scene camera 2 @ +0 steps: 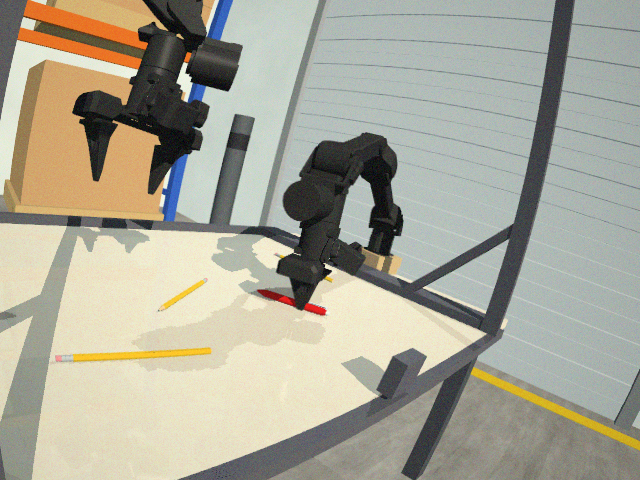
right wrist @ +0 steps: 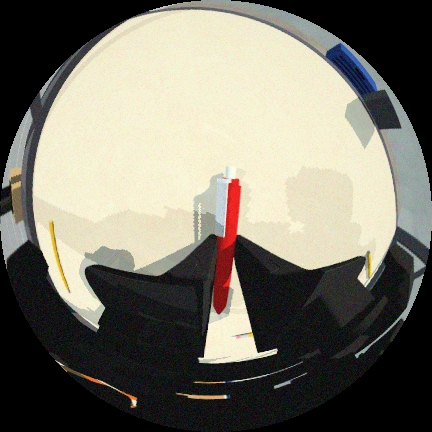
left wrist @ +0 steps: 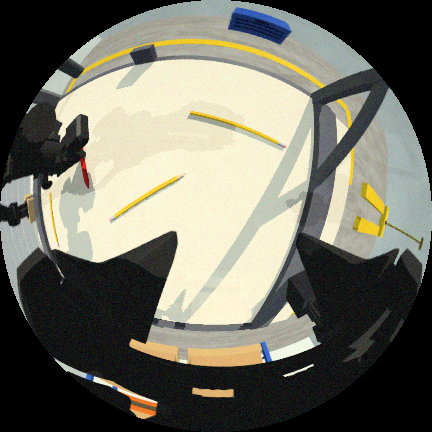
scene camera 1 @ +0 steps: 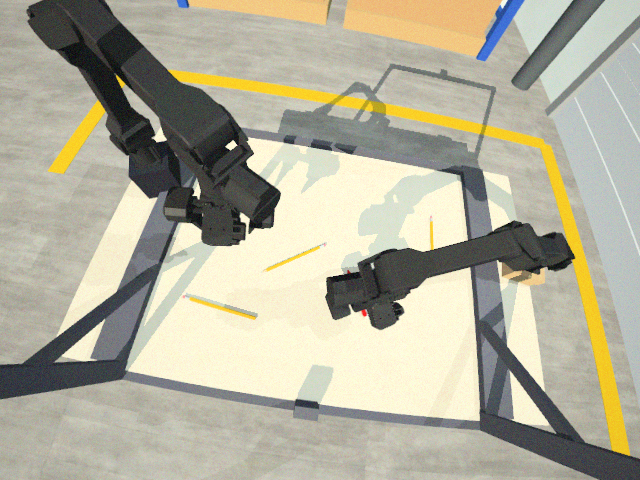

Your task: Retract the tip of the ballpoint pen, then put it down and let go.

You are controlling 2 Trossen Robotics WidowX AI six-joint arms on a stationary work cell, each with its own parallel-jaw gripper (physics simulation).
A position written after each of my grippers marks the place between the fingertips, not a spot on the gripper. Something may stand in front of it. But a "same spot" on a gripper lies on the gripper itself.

My right gripper shows in scene camera 2, in the right wrist view (224,240), in the left wrist view (83,155) and in scene camera 1. The same spot on my right gripper: (scene camera 1: 381,317) is (scene camera 2: 351,250).
